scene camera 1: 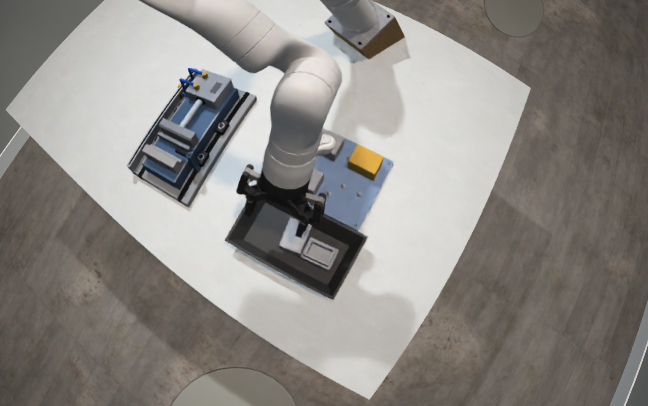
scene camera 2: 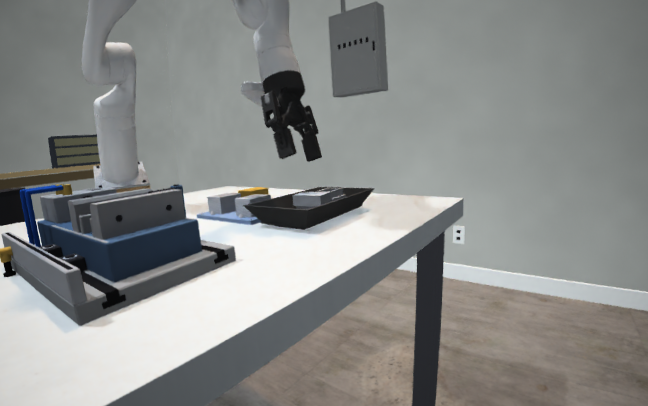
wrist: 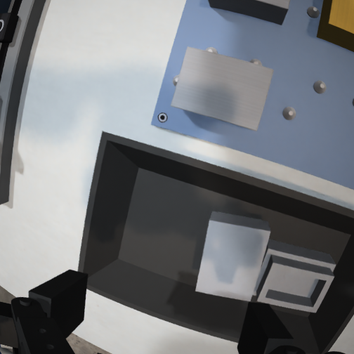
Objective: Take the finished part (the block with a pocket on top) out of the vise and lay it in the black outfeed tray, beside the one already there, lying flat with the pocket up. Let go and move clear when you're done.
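Observation:
The finished part (scene camera 1: 291, 237) (wrist: 232, 257) lies in the black outfeed tray (scene camera 1: 347, 265) (scene camera 2: 300, 220) (wrist: 107, 200) with a plain smooth face up; its pocket does not show. It is right next to the other part (scene camera 1: 320, 253) (wrist: 297, 282), which lies with its pocket up. Whether the two touch or the plain one is slightly tilted is unclear. My gripper (scene camera 1: 275, 219) (scene camera 2: 300, 154) (wrist: 162, 314) is open and empty, well above the tray. One finger partly covers the plain part in scene camera 1. No part shows between the jaws of the vise (scene camera 1: 177, 131) (scene camera 2: 150, 250).
A blue plate (scene camera 1: 350, 205) (scene camera 2: 212, 216) (wrist: 300, 145) with small pegs lies beside the tray. It carries a yellow block (scene camera 1: 365, 162) (scene camera 2: 254, 191) (wrist: 342, 20) and two grey blocks, one nearer the tray (wrist: 225, 87). A grey box (scene camera 2: 357, 55) hangs on the wall.

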